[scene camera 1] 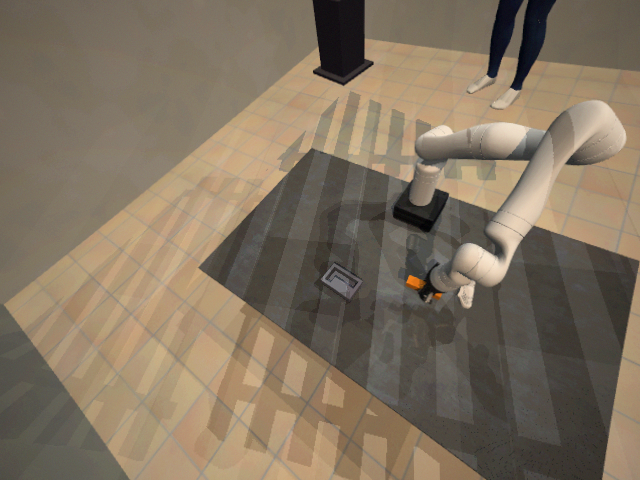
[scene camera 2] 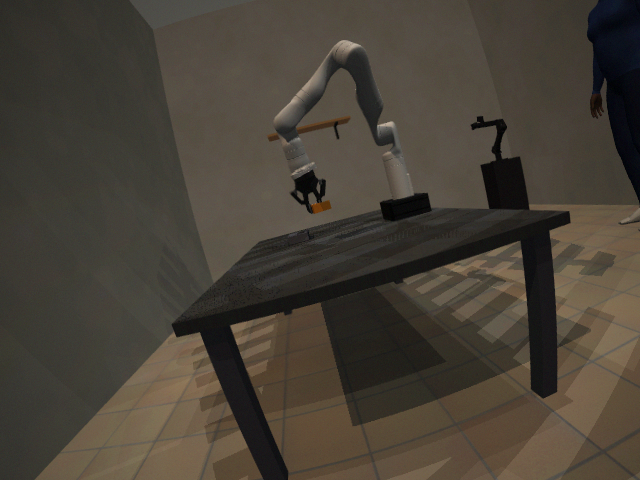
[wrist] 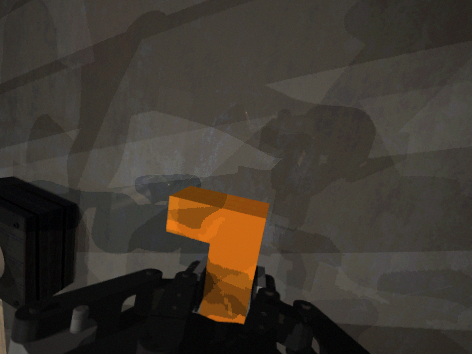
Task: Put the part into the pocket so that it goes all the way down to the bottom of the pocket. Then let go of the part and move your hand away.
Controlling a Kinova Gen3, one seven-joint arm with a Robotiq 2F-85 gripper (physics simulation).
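Places are measured from the arm's base along level axes (x ahead, y left, z up), in millimetres.
Where they show: gripper, fingertip midpoint: [scene camera 1: 422,287] [wrist: 232,273]; arm's base, link origin: [scene camera 1: 420,197] [scene camera 2: 402,197].
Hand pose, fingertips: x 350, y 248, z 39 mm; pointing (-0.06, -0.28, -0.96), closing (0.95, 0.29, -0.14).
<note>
Things, the pixels of their top centre, and the offset from my fingertips. Level surfaces: height alone.
- orange L-shaped part, top centre: [wrist: 202,287] [scene camera 1: 426,281] [scene camera 2: 318,202] dz +28, dx -14, dy +1 mm
- grey block with the L-shaped pocket, top centre: [scene camera 1: 341,280] [scene camera 2: 297,233] dz -82, dx +140, dy -249 mm
- dark table, surface height: dz -118 mm
The orange L-shaped part [scene camera 1: 414,282] [scene camera 2: 321,207] [wrist: 235,245] is held in the air above the table. My gripper [scene camera 1: 428,295] [scene camera 2: 314,207] [wrist: 232,273] is shut on the long arm of the part; in the wrist view the short arm points left, beyond the fingers. The grey block with the L-shaped pocket [scene camera 1: 350,296] lies on the table, left of the gripper in scene camera 1. The block also shows small and dark in scene camera 2 [scene camera 2: 298,237], lower than the part. The pocket does not show in the wrist view.
The dark table [scene camera 1: 268,242] [scene camera 2: 361,258] carries the arm's black base [scene camera 1: 419,209] [scene camera 2: 405,206] [wrist: 40,240]. A dark pedestal [scene camera 1: 341,41] [scene camera 2: 505,183] and a standing person [scene camera 1: 535,43] [scene camera 2: 622,77] are beyond the table. A wooden shelf [scene camera 2: 323,125] is on the wall.
</note>
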